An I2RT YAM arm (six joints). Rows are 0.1 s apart.
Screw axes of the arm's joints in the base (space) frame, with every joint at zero. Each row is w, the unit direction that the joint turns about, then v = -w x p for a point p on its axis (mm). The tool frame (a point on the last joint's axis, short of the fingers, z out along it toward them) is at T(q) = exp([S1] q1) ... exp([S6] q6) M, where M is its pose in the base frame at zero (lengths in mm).
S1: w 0 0 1 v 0 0 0
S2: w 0 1 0 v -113.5 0 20
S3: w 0 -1 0 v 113.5 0 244
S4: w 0 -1 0 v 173.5 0 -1
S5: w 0 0 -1 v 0 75 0
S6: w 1 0 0 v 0 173.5 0
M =
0 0 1 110.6
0 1 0 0
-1 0 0 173.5
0 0 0 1
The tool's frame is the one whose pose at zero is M.
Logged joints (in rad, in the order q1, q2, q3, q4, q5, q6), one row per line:
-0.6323, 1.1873, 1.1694, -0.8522, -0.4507, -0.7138
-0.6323, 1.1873, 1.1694, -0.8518, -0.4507, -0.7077
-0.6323, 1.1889, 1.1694, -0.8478, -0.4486, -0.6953
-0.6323, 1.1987, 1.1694, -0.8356, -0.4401, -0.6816
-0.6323, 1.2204, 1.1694, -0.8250, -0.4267, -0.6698
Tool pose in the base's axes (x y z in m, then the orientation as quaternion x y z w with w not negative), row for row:
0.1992, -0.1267, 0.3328, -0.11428, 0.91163, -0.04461, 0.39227
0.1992, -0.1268, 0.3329, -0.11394, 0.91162, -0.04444, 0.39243
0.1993, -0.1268, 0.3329, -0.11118, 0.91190, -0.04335, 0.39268
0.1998, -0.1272, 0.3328, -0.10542, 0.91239, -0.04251, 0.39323
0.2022, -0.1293, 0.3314, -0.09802, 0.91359, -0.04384, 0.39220
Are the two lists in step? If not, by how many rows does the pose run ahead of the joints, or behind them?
The pose runs 1 row behind the joints: the pose in row i belongs to the joints in row i - 1.
